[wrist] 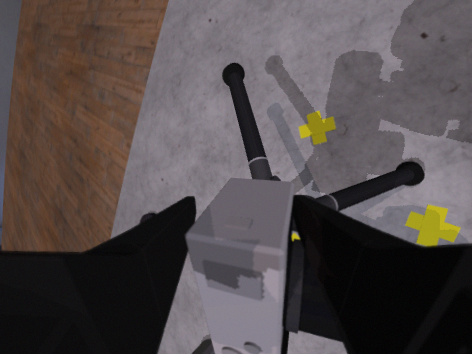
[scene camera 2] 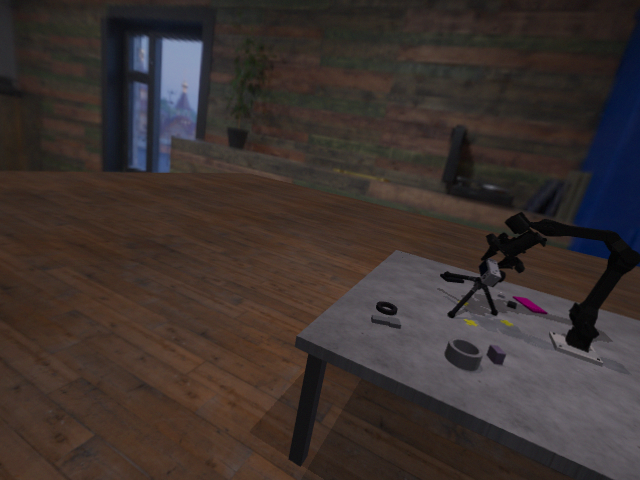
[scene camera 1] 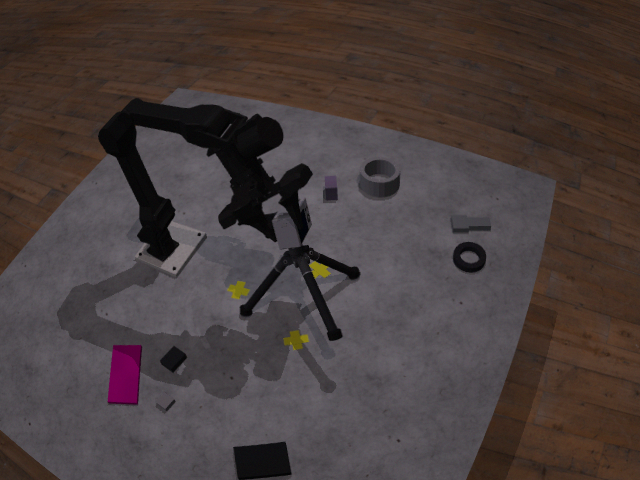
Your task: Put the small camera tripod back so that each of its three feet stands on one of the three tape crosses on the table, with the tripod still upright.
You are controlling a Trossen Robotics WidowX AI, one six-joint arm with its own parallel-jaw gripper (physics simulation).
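Places are measured from the arm's base along level axes (x ahead, y left, z up), in millimetres.
Where they show: gripper, fingertip midpoint: (wrist: pixel 244 203) (scene camera 2: pixel 485 264) (scene camera 1: pixel 289 234); arm's base, link origin: (scene camera 2: pixel 576 345) (scene camera 1: pixel 162 248).
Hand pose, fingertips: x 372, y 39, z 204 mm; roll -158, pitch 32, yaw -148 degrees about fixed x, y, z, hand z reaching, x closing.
Observation:
Things, the pixels of their top centre, and the offset from my fingertips.
- grey hollow cylinder, top centre: (scene camera 1: pixel 380 169) (scene camera 2: pixel 465 347) dx -44, dy +421, dz -170 mm
- purple block, top centre: (scene camera 1: pixel 330 181) (scene camera 2: pixel 498 349) dx -129, dy +327, dz -178 mm
- grey stepped block, top centre: (scene camera 1: pixel 471 221) (scene camera 2: pixel 386 319) dx +221, dy +406, dz -203 mm
- black ring, top centre: (scene camera 1: pixel 470 254) (scene camera 2: pixel 387 306) dx +260, dy +306, dz -203 mm
- magenta slab, top centre: (scene camera 1: pixel 124 373) (scene camera 2: pixel 529 304) dx -211, dy -362, dz -210 mm
- small black block, top centre: (scene camera 1: pixel 172 357) dx -141, dy -262, dz -203 mm
- black slab, top centre: (scene camera 1: pixel 261 459) (scene camera 2: pixel 452 277) dx +152, dy -349, dz -203 mm
The black tripod (scene camera 1: pixel 318 297) (scene camera 2: pixel 463 301) (wrist: pixel 247 117) bears a grey box-shaped camera (scene camera 1: pixel 286 230) (scene camera 2: pixel 492 273) (wrist: pixel 240 215). My gripper (scene camera 1: pixel 287 235) (wrist: pixel 244 203) is shut on the camera, a finger at each side. The tripod is tilted. In the scene camera 2 view one leg sticks out almost level, its foot in the air; the other two feet are at or close to the table. Three yellow tape crosses (scene camera 1: pixel 238 289) (scene camera 1: pixel 319 269) (scene camera 1: pixel 295 339) lie under and beside the tripod. In the scene camera 1 view all three feet appear off the crosses. The camera hides most of one cross in the wrist view.
A grey hollow cylinder (scene camera 1: pixel 379 187) and a purple block (scene camera 1: pixel 330 188) stand beyond the tripod. A grey stepped block (scene camera 1: pixel 470 224) and a black ring (scene camera 1: pixel 456 258) lie right. A magenta slab (scene camera 1: pixel 124 374), small black block (scene camera 1: pixel 173 359) and black slab (scene camera 1: pixel 262 459) lie nearer.

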